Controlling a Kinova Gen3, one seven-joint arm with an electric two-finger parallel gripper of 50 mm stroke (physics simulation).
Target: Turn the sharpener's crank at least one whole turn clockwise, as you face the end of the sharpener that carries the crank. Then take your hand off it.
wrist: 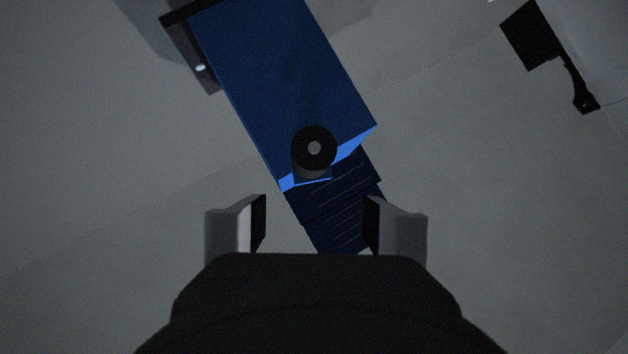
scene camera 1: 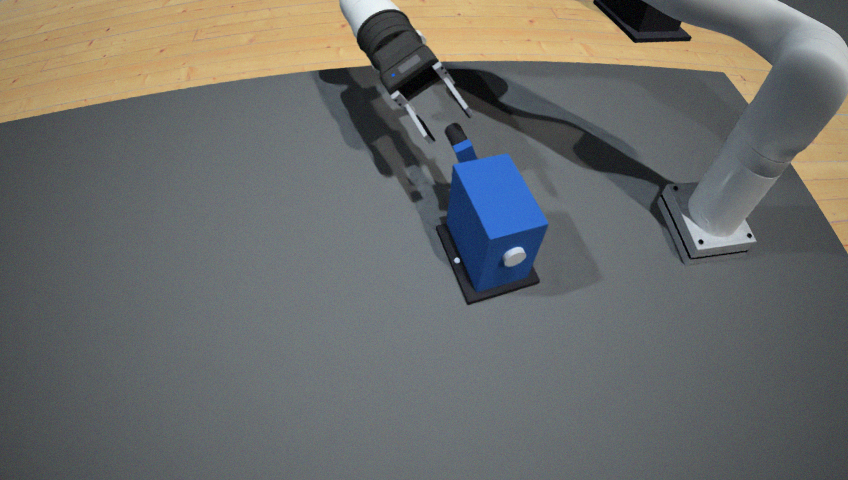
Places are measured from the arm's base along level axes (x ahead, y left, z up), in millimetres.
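Pixels of known places: gripper, between the fingertips: (wrist: pixel 314 216) (scene camera 1: pixel 449 125); arm's base, origin of its link: (scene camera 1: pixel 713 213).
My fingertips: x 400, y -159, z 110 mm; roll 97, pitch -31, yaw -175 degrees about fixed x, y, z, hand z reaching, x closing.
Observation:
Ahead of a thing's pixels: the offset from my fingertips to its top centre. "pt": to the spot under its first point.
The blue sharpener @[pt dx -27, dy +103, dz -29 mm] (scene camera 1: pixel 498 199) (wrist: pixel 280 85) stands upright on a dark base plate @[pt dx -25, dy +161, dz -150 mm] (scene camera 1: pixel 499 292) in the middle of the mat. Its crank arm (scene camera 1: pixel 465 151) points up past the top edge at the far end of the body. The black crank knob @[pt dx -11, dy -2, dz -18 mm] (scene camera 1: pixel 455 133) (wrist: pixel 314 148) sticks out from the arm towards my gripper; in the wrist view its round end faces the camera, with a grey dot in it. My gripper (scene camera 1: pixel 449 126) (wrist: pixel 314 216) is open and empty. Its fingertips stand apart from the knob, a little behind it in the scene view.
A round white knob @[pt dx -30, dy +160, dz -67 mm] (scene camera 1: pixel 514 256) is on the sharpener's near end, and a small white dot @[pt dx +12, dy +101, dz -148 mm] (scene camera 1: pixel 457 260) (wrist: pixel 200 67) is on the base's left side. The white arm's base (scene camera 1: pixel 723 240) stands to the right. A dark foot (scene camera 1: pixel 660 35) stands on the wooden floor behind.

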